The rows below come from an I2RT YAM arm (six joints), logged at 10 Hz.
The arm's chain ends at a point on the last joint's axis. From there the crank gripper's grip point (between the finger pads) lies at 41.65 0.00 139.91 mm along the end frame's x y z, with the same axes.
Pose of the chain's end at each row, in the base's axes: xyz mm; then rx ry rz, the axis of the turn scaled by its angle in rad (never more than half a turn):
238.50 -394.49 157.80 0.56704 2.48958 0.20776
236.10 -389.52 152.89 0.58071 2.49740 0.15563
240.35 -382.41 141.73 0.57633 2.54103 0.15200
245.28 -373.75 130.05 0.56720 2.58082 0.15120
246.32 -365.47 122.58 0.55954 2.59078 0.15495
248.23 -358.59 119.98 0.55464 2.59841 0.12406
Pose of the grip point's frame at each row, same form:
286.51 -372.90 21.64 0.56704 2.48958 0.20776
282.27 -373.28 15.36 0.58071 2.49740 0.15563
280.63 -365.40 2.45 0.57633 2.54103 0.15200
280.23 -355.84 -10.55 0.56720 2.58082 0.15120
280.07 -346.97 -18.23 0.55954 2.59078 0.15495
280.63 -343.18 -21.52 0.55464 2.59841 0.12406

